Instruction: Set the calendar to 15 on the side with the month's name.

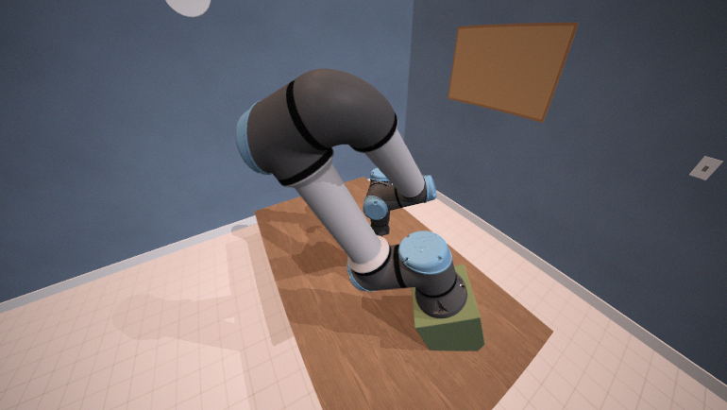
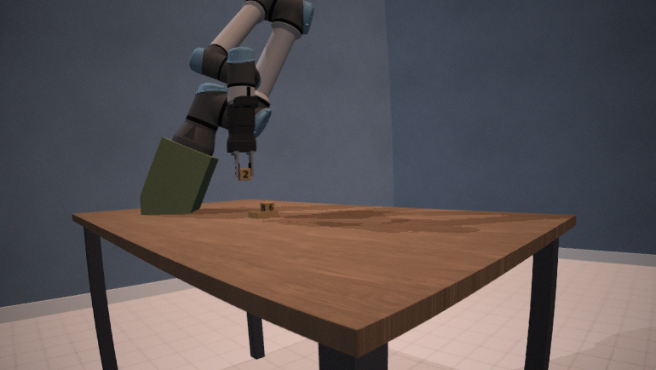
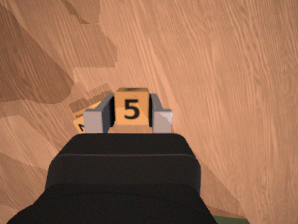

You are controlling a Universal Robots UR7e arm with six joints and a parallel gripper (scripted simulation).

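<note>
Right now the wooden tray is 12 cm below my hand, 7 cm to the left of it and 2 cm behind it. The rest, counted from my hand: wooden cube: 1 cm below.
</note>
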